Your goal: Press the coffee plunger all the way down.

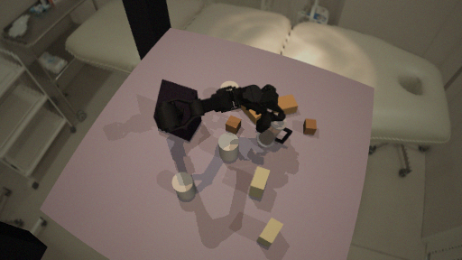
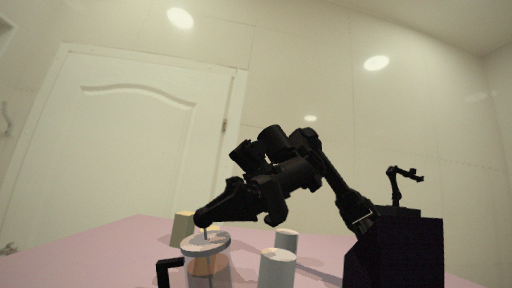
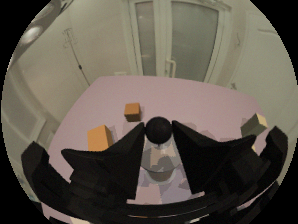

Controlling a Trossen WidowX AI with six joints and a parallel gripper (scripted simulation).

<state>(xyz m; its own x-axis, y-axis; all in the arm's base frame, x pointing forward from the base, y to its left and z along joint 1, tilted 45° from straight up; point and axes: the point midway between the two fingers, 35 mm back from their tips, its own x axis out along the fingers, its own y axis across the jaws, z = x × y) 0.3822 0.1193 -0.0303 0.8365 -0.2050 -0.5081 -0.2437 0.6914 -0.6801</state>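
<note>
Right now my gripper tip is 1 cm past the glass coffee press, 1 cm to the left of it and 9 cm above it.
</note>
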